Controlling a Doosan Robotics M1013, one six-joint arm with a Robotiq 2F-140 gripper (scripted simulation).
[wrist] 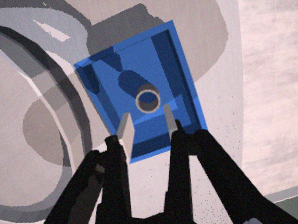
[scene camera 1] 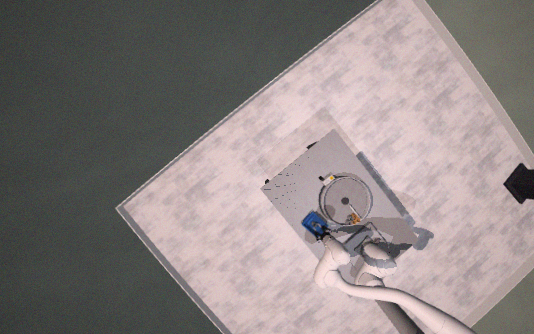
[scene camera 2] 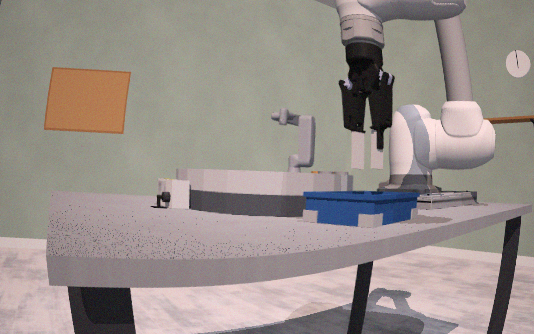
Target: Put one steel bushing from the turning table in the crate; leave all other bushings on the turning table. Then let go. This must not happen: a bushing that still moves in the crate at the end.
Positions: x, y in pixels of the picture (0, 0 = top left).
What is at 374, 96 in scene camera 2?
The gripper.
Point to a blue crate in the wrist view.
At 112, 77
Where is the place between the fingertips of the gripper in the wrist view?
148, 118
